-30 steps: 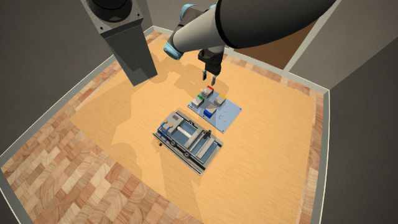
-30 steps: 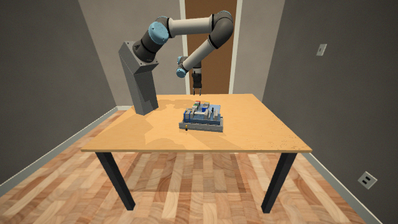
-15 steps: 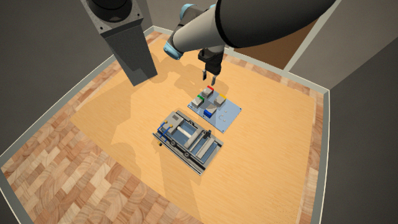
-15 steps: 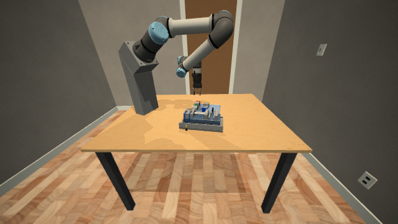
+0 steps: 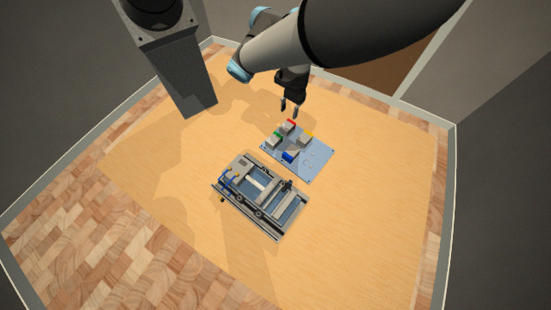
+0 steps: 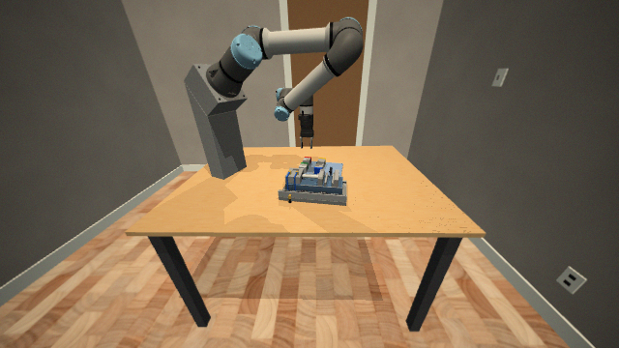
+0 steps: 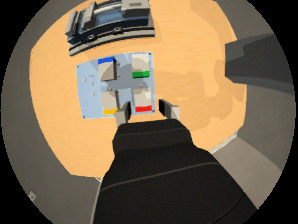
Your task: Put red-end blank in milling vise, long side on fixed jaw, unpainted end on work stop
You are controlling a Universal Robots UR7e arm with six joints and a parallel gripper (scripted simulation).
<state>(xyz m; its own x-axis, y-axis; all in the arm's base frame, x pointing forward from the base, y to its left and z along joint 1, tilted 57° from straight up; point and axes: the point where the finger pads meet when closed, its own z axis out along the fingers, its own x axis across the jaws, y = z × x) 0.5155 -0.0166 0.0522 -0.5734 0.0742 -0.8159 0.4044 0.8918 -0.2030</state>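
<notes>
The red-ended blank is 10 cm below my hand. The rest, counted from my hand: green-ended blank (10 cm below, 7 cm to the right, 5 cm behind); then yellow-ended blank (10 cm below, 7 cm ahead, 5 cm to the right); then blue-grey plate (13 cm below, 9 cm to the right, 5 cm ahead).
</notes>
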